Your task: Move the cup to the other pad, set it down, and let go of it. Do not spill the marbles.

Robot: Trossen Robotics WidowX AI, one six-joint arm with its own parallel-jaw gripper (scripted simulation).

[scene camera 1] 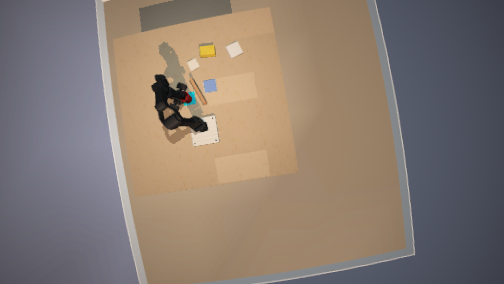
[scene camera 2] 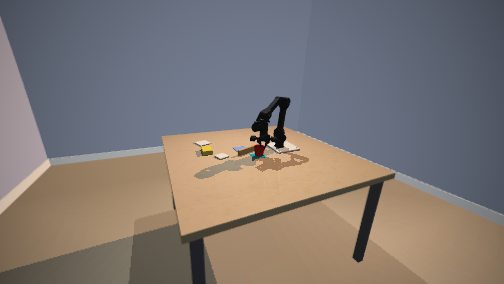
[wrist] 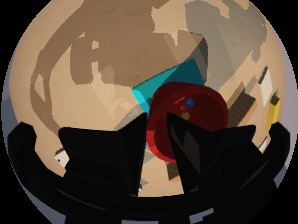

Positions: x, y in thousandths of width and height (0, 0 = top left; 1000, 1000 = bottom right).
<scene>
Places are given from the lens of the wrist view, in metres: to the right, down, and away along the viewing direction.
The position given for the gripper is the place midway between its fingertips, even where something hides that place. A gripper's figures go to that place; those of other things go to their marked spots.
gripper (wrist: 529, 525): 0.01, 0.01, 0.10
red cup (wrist: 703, 498): 0.06, 0.00, 0.10
wooden bar (wrist: 807, 502): 0.15, 0.00, 0.12
The marked spots on the red cup and the wooden bar are 0.09 m apart.
</scene>
